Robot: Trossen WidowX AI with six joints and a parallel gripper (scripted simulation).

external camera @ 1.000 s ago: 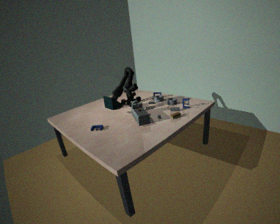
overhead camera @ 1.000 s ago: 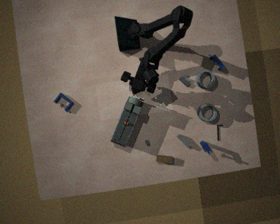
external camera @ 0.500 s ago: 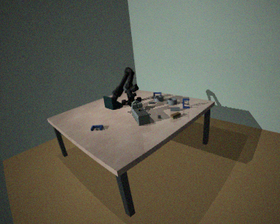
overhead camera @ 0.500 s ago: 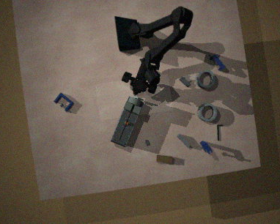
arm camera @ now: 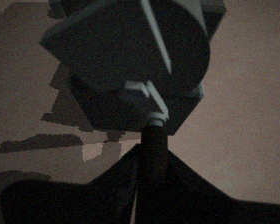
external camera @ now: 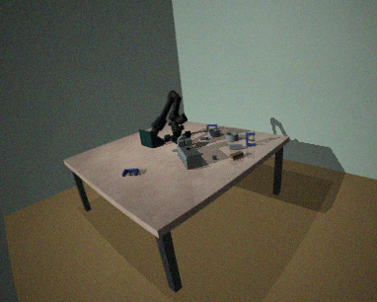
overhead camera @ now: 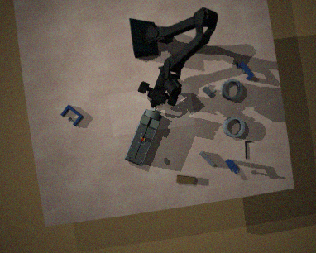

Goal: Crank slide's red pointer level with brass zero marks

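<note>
My gripper tip is 2 cm past the dark handle, 1 cm to the right of it and 2 cm below it. Also, from my gripper tip: small grey cube 27 cm ahead, 3 cm to the left, 3 cm below; red pointer 15 cm ahead, 7 cm to the right, 4 cm above; grey bar 29 cm ahead, 24 cm to the left, 2 cm below.
</note>
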